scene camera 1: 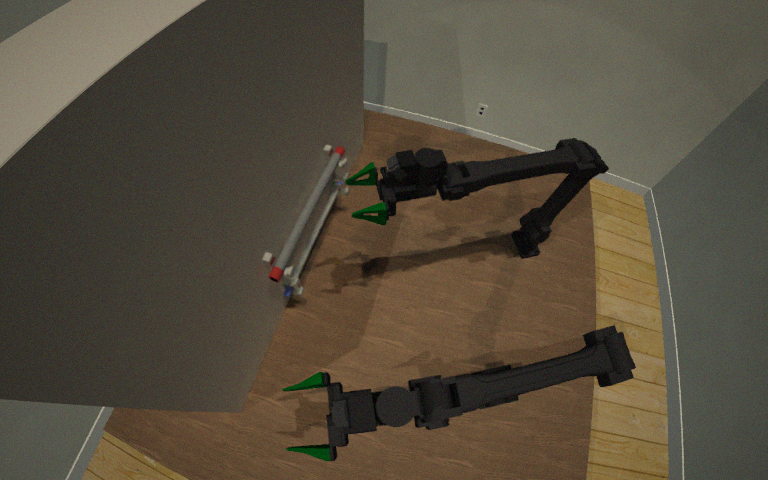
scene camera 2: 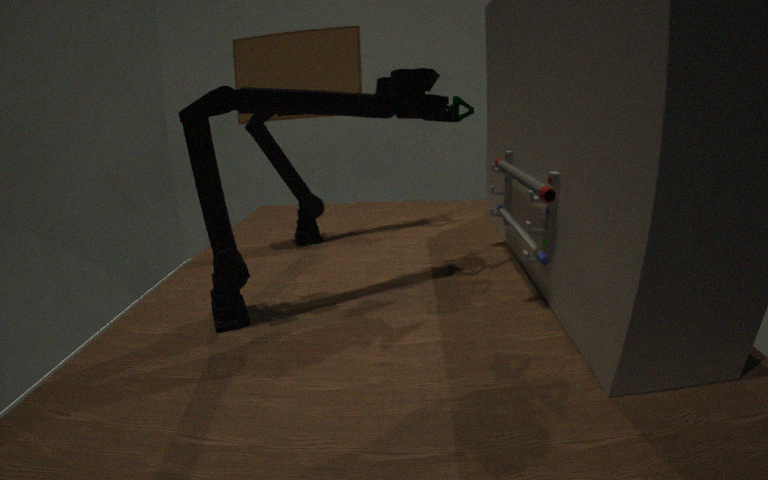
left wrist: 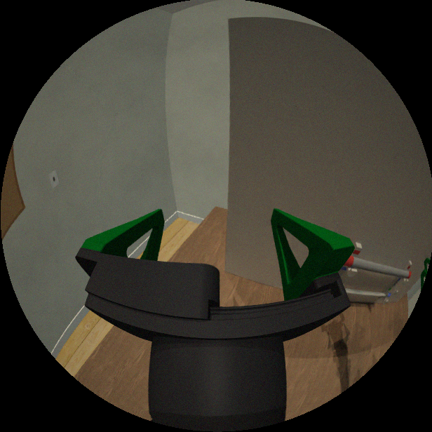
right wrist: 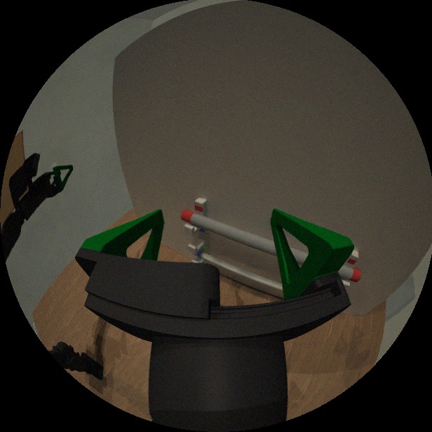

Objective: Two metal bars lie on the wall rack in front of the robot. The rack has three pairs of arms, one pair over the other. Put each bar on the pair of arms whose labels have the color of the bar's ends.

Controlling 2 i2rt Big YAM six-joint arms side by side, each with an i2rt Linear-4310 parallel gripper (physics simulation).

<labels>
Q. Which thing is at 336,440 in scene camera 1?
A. My left gripper.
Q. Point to a grey wall block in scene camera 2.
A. At 648,119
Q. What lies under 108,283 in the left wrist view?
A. My left gripper.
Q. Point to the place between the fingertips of my right gripper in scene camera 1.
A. At 348,198
</labels>
